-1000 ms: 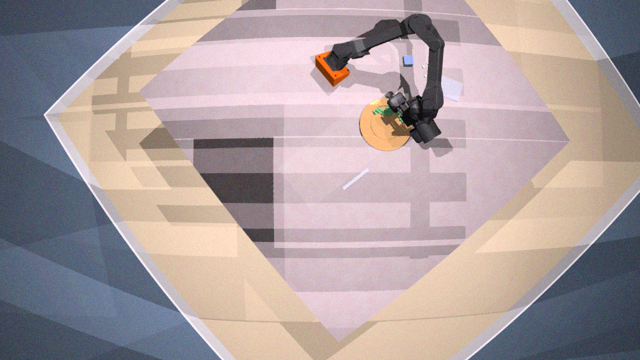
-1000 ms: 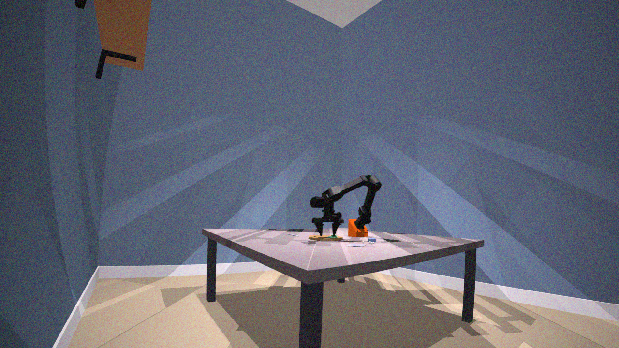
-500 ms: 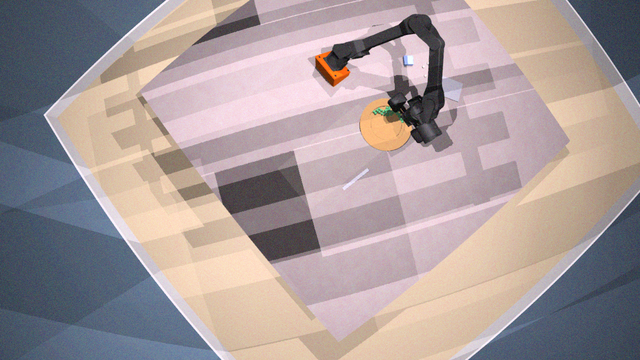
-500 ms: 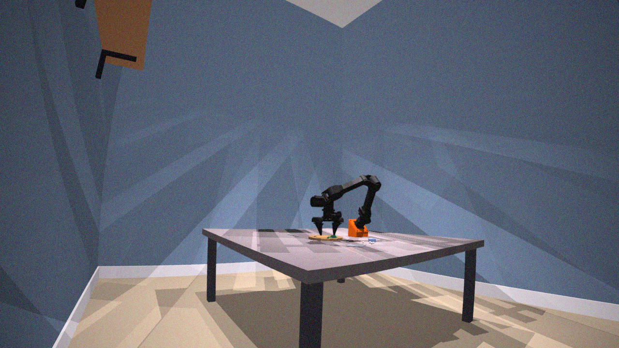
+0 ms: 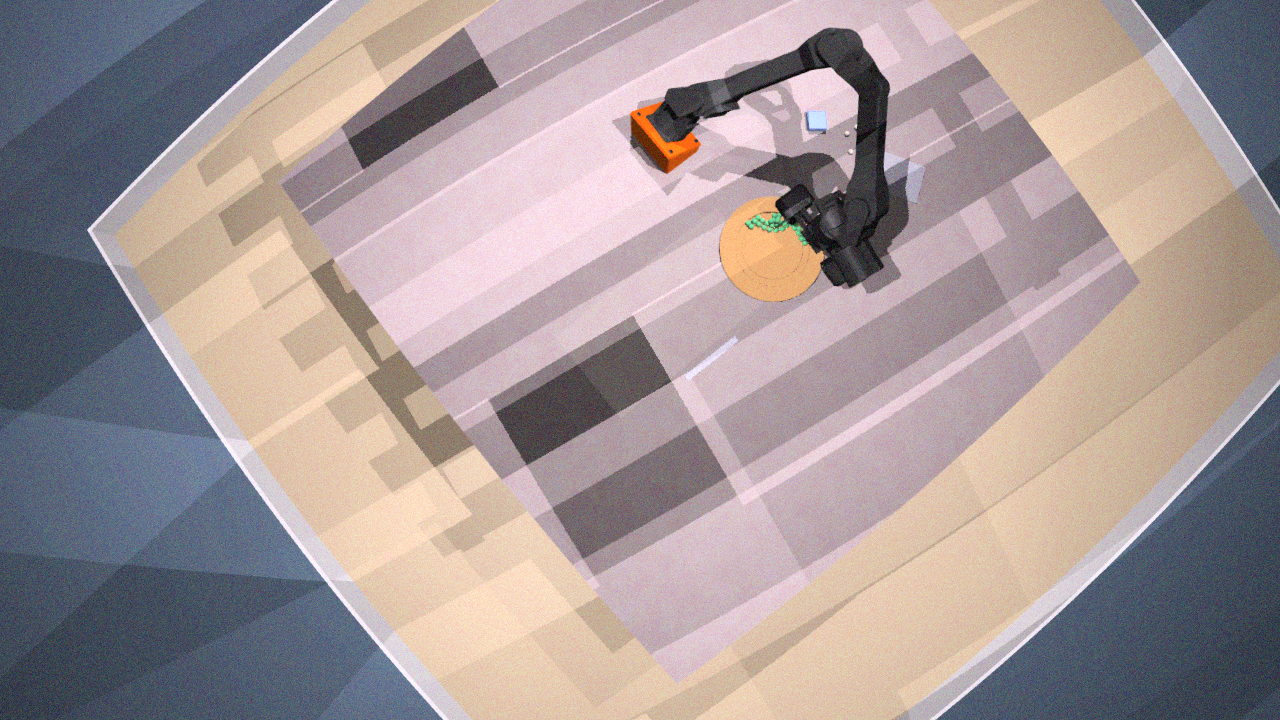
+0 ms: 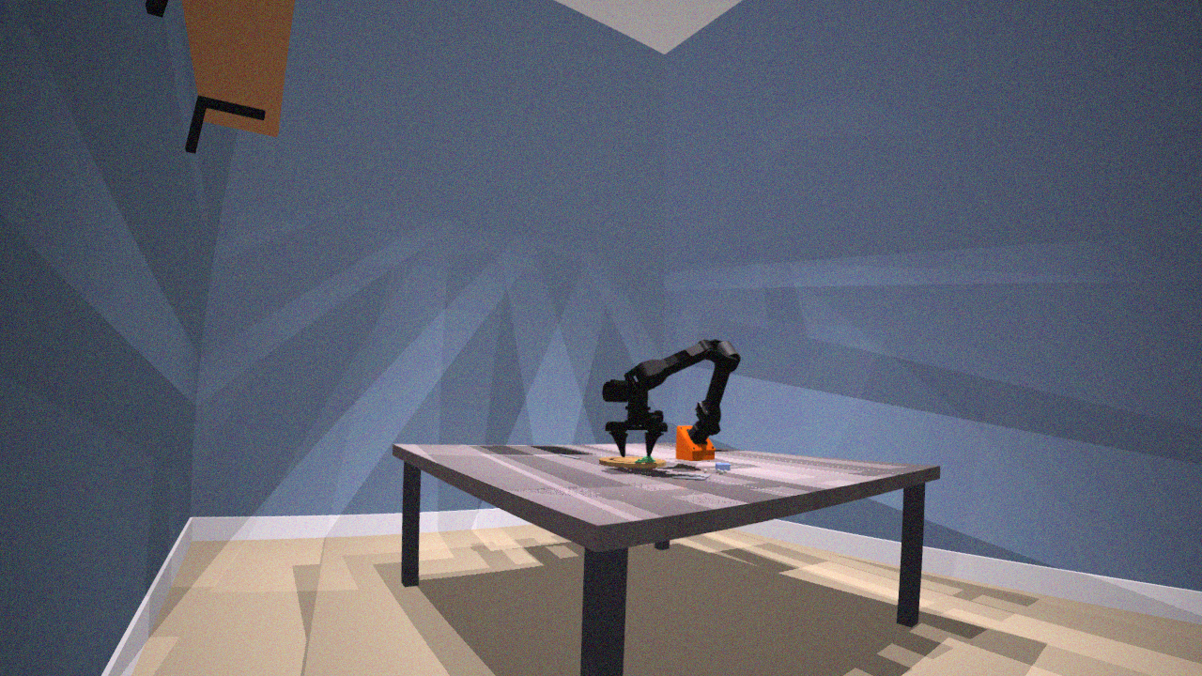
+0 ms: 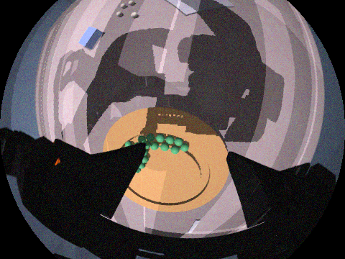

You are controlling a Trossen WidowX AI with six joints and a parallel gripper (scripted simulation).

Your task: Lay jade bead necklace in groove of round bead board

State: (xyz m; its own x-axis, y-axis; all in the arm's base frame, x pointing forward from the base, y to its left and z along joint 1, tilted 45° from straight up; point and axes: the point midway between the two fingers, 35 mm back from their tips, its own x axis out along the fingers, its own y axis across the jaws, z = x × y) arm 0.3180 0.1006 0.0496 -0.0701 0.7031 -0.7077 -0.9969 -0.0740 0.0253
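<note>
Right now my gripper tip is 30 mm past the round tan bead board, 60 mm to the left of it and 20 mm above it. The rest, counted from my gripper tip: white strip: 80 mm ahead, 270 mm to the right, 30 mm below; pale square sheet: 10 mm behind, 240 mm to the left, 30 mm below; blue cube: 190 mm behind, 160 mm to the left, 20 mm below.
</note>
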